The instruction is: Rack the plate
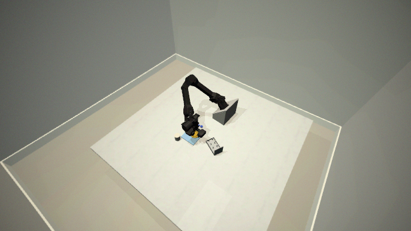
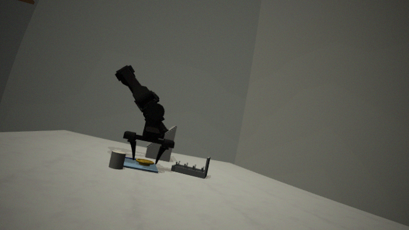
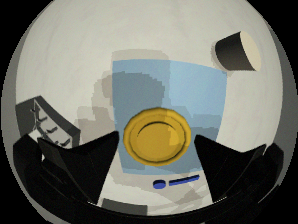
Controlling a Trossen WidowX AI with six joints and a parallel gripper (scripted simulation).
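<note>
Now: the light blue mat 20 mm to the right of my gripper tip and 10 mm below it. Round my gripper tip: dish rack 30 mm behind, 180 mm to the left, 10 mm above; yellow plate right at my gripper tip; cylinder cup 110 mm ahead, 80 mm to the right, 10 mm above.
</note>
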